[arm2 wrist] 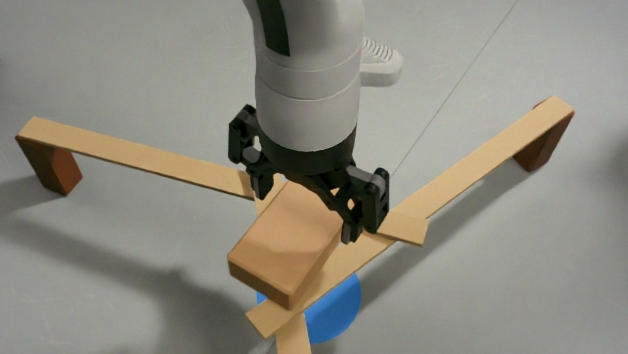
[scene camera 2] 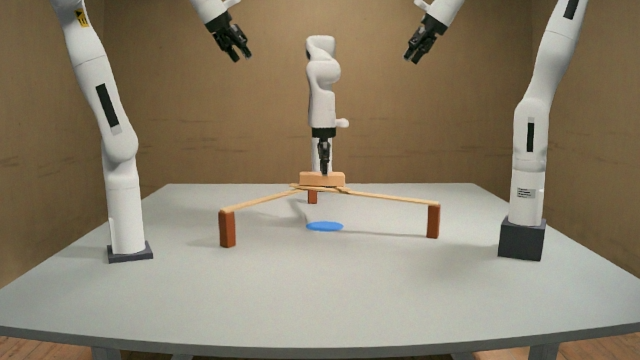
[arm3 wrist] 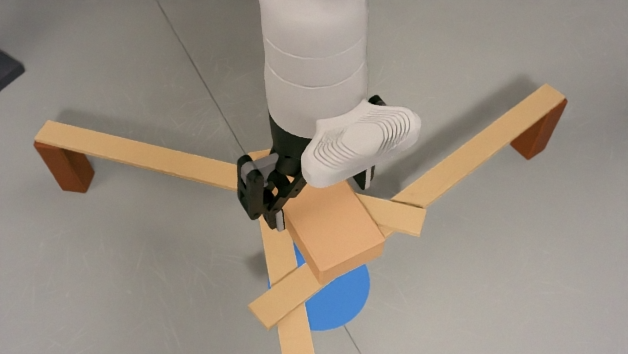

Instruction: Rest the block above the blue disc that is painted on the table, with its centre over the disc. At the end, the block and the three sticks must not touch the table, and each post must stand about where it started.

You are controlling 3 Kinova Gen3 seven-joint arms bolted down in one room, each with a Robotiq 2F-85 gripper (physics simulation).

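A light orange block lies flat on the crossed sticks, above the blue disc. Arm1's gripper is open around the block, with a gap beside it. Three thin sticks overlap in the middle: one shows at left in the arm2 wrist view, one at right, one at the bottom. Their outer ends rest on upright red-brown posts. The block hides part of the crossing. Arm2's and arm3's fingers do not show in their wrist views.
In the scene view, one gripper hangs high at upper left and another at upper right, both away from the sticks. Arm bases stand on the grey table at left and right.
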